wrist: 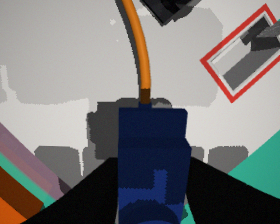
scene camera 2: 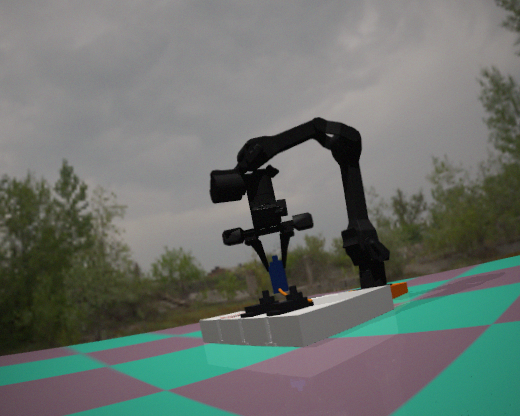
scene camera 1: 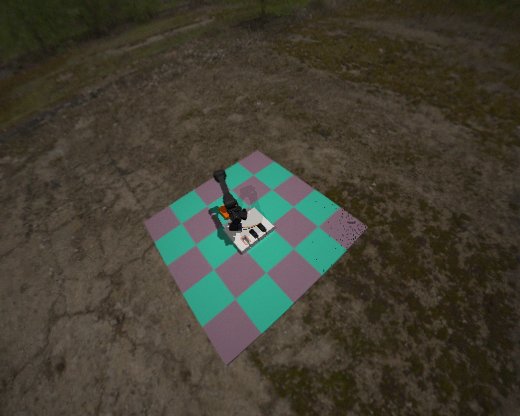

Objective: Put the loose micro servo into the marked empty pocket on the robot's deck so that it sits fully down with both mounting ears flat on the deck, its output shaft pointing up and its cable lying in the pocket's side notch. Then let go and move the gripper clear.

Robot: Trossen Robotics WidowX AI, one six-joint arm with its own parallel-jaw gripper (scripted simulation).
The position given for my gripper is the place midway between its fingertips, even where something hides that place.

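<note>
What I see here is my gripper [scene camera 2: 276, 270], and the same gripper is visible to me at [wrist: 151, 166] too.
</note>
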